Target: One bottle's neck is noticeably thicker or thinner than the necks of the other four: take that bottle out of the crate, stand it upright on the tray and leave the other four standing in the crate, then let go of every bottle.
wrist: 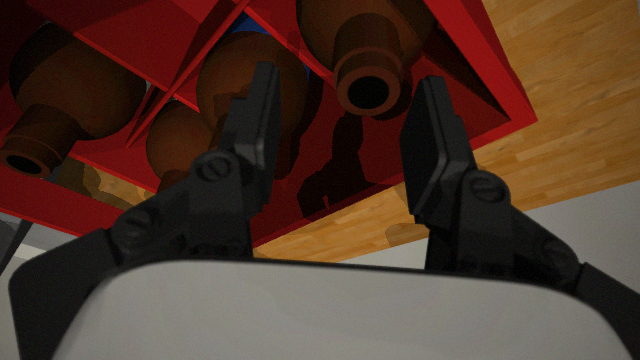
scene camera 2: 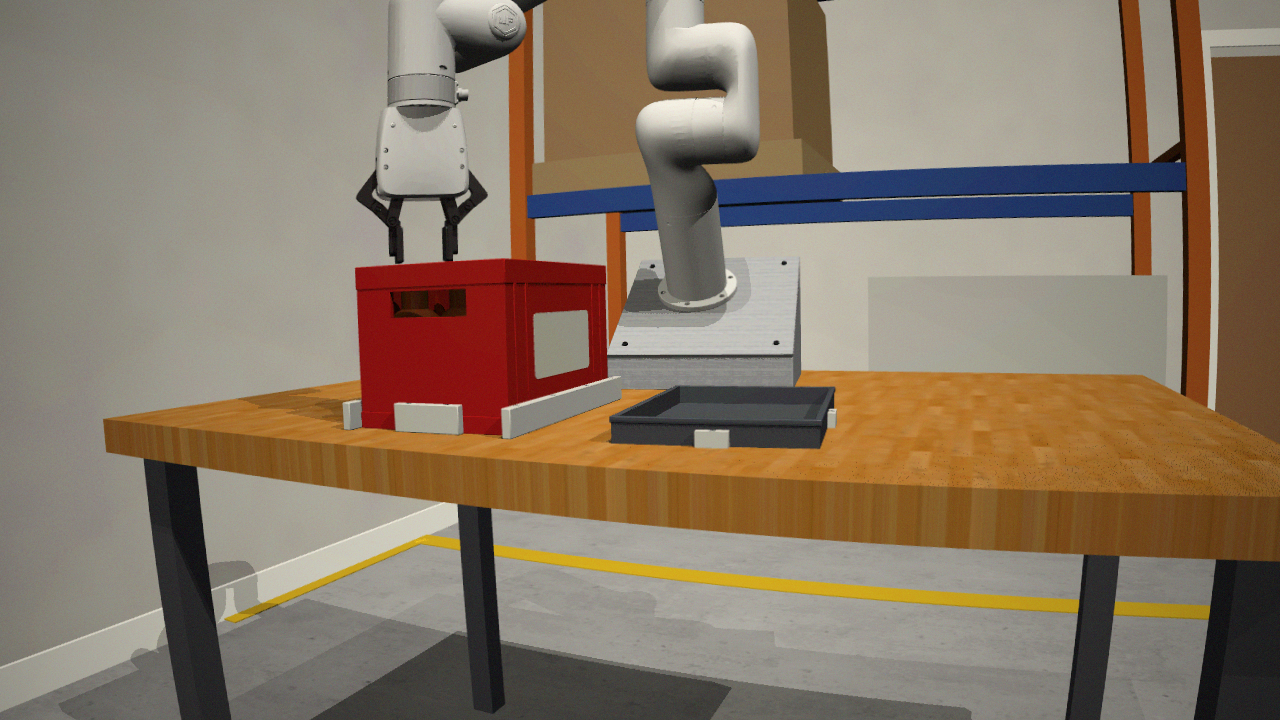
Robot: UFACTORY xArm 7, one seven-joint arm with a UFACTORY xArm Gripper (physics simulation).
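Frame: origin at the arm's base, x ahead, y right, z down, level; centimetres.
Where they show: gripper, between the fingertips: (wrist: 345, 102) (scene camera 2: 423, 262); arm's base, origin of its link: (scene camera 2: 697, 290).
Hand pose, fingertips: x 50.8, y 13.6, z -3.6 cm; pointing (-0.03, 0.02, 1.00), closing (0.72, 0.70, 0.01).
Each offset is from my fingertips to the centre of the thing. "*": to the spot under its first point. Level surfaces: height alone.
The red crate {dx -9.3, dy -2.6, dz +9.1 cm} (scene camera 2: 438, 358) (wrist: 500, 65) stands at the left of the table. Several brown bottles stand in its compartments in the wrist view. One bottle {* dx +0.9, dy +0.2, dz +2.2 cm} (wrist: 367, 55) has its open mouth near the right finger, lower than the fingertips. Another bottle {dx -18.3, dy -6.5, dz +9.3 cm} (wrist: 75, 90) is at the far left. A third bottle {dx -9.3, dy +1.5, dz +9.3 cm} (wrist: 220, 80) is partly behind the left finger, and a further bottle {dx -17.4, dy +2.2, dz +9.3 cm} (wrist: 175, 135) shows beside it, its neck mostly hidden. My gripper (scene camera 2: 423, 257) (wrist: 345, 102) is open and empty, pointing down just above the crate's rim. The dark tray {* dx +3.6, dy -28.8, dz +16.8 cm} (scene camera 2: 657, 433) holds no bottle.
Low white blocks {* dx -7.1, dy -13.2, dz +16.4 cm} (scene camera 2: 563, 407) line the crate's foot on the wooden table {dz +17.8 cm} (scene camera 2: 939, 447). The tray is right of the crate, with small white blocks {* dx +3.7, dy -34.0, dz +16.9 cm} (scene camera 2: 711, 438) at its sides. The arm's slanted base (scene camera 2: 760, 313) is behind them.
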